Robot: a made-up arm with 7 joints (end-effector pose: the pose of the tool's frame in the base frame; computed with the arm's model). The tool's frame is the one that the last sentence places. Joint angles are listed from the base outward.
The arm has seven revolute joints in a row. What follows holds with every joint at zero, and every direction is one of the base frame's. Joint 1 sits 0.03 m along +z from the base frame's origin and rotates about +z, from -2.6 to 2.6 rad. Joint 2 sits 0.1 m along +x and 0.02 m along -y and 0.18 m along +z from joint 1 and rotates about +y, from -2.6 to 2.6 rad. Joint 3 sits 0.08 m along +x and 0.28 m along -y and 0.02 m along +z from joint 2 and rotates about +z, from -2.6 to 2.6 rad. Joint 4 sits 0.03 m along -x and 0.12 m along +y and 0.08 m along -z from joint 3 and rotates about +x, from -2.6 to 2.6 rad. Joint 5 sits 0.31 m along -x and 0.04 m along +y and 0.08 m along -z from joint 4 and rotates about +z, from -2.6 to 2.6 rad. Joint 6 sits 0.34 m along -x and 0.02 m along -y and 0.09 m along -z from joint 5 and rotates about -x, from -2.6 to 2.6 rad. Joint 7 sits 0.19 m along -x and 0.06 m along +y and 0.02 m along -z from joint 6 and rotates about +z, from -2.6 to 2.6 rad. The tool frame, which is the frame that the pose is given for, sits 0.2 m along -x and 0.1 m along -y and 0.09 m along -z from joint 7; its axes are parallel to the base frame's.
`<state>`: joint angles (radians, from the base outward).
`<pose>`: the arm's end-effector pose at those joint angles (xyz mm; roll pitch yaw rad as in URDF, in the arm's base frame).
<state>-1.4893 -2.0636 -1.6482 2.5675 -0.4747 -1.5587 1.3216</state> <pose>397.7 358.2 153.3 -0.4161 -0.0091 -1.6805</pose>
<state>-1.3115 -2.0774 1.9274 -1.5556 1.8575 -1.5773 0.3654</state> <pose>-589.4 418.4 206.9 -1.7286 -0.2099 -1.7049</pose>
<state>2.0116 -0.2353 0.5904 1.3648 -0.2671 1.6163 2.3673</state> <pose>620.9 -257.4 -29.2 0.3163 0.2184 -1.3429</pose>
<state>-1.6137 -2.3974 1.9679 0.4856 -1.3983 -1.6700 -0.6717</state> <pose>-1000.1 -282.9 -353.9 0.5507 -1.0208 -0.9346</pose>
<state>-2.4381 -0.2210 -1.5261 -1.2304 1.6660 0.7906 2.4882</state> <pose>-8.6 103.4 275.5 1.0689 -0.4895 0.3334</pose>
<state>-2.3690 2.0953 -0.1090 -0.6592 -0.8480 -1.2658 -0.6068</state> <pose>316.5 -199.3 1016.9 -1.2169 0.2836 2.1944</pose>
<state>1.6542 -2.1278 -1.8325 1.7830 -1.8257 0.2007 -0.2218</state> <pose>239.6 -707.3 109.3 2.7832 -0.7518 2.2365</pose>
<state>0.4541 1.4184 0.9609 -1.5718 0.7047 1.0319 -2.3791</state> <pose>709.4 -843.6 281.0 0.0690 -0.8864 0.5757</pose>
